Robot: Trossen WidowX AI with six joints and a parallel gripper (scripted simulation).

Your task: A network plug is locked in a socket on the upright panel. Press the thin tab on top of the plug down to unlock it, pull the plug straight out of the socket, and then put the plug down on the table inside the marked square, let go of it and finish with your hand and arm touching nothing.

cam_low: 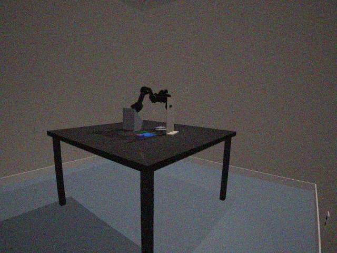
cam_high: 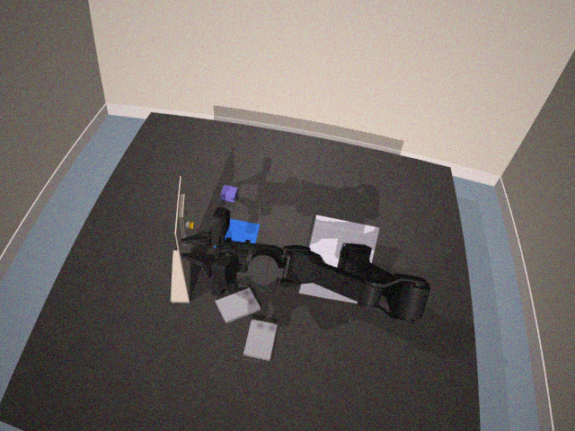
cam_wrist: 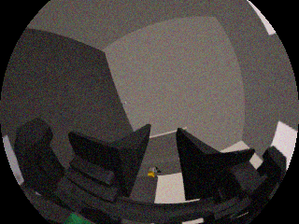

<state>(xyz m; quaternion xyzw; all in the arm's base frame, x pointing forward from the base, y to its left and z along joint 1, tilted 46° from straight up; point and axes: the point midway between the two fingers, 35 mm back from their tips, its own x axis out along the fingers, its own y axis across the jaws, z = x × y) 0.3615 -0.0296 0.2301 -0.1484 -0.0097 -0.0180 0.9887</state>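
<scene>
My gripper tip is 10 cm to the left of the network plug, 5 cm above it and 2 cm short of it. From my gripper tip the other things lie so: flat green square 29 cm below, 21 cm behind, 19 cm to the right; then upright panel 15 cm below, 10 cm to the right, 4 cm ahead; then blue marked square 29 cm below, 27 cm to the right, 9 cm behind.
</scene>
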